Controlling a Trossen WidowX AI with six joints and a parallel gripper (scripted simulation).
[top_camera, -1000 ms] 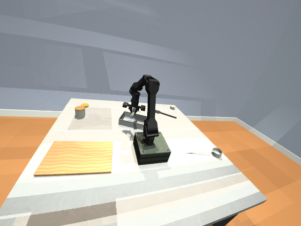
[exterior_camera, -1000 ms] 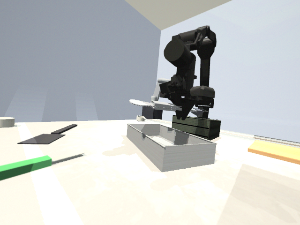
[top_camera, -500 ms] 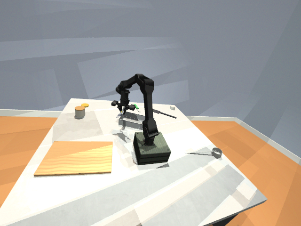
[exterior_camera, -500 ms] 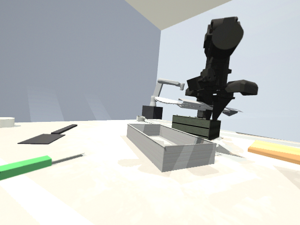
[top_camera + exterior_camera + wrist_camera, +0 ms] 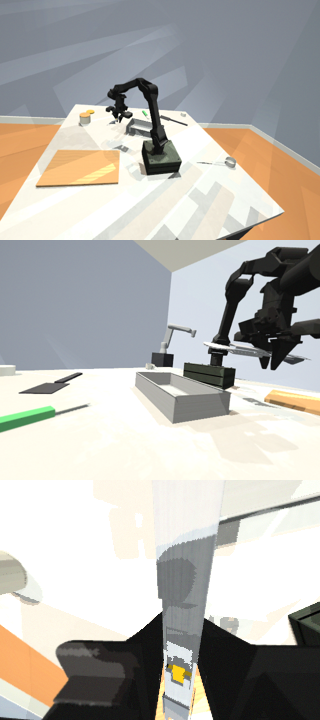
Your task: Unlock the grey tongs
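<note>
Now: the wooden board 290 mm behind my gripper tip, 180 mm to the left of it and 110 mm below it. Also, from my gripper tip: grey roasting tin 70 mm ahead, 230 mm to the right, 90 mm below; then yellow lock piece 20 mm behind, 20 mm to the left, 40 mm above; then orange disc 390 mm ahead, 250 mm to the left, 110 mm below.
</note>
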